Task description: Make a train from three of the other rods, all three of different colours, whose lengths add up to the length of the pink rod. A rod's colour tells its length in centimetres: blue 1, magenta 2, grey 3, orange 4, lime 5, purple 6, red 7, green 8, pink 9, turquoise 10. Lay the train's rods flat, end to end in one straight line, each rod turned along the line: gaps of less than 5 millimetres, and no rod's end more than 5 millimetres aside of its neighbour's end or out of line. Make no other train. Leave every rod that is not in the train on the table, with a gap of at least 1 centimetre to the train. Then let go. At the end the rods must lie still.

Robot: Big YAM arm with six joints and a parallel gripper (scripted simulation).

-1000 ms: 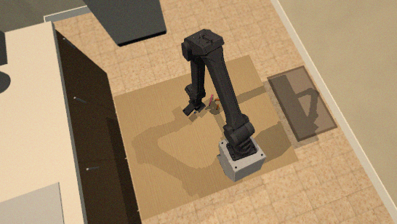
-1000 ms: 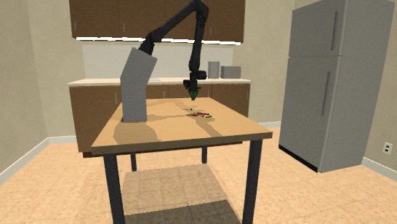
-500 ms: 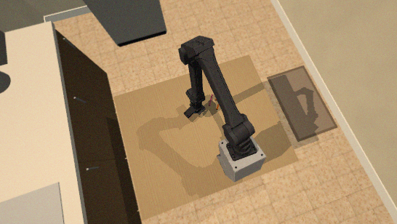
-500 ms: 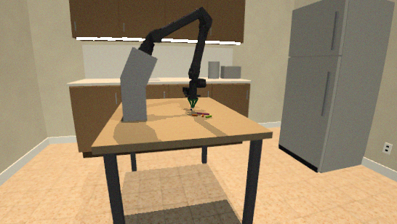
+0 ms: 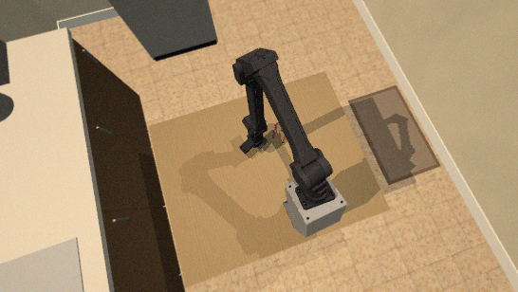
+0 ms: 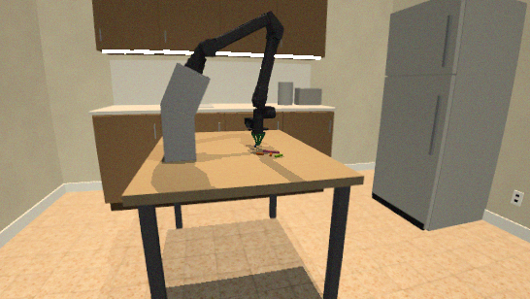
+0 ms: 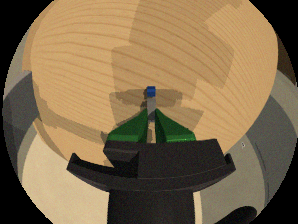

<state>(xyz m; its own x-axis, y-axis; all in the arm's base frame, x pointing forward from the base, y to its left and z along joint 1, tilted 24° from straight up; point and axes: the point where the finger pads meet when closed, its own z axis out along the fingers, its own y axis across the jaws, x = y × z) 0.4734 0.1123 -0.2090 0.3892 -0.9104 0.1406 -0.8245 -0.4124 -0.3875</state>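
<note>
My hand is right at the grey rod. From my hand the other things lie so: lime rod 60 mm ahead, 210 mm to the right, 20 mm below; then blue rod 10 mm behind, 20 mm to the left, 20 mm below; then pink rod 40 mm ahead, 130 mm to the right, 20 mm below.
</note>
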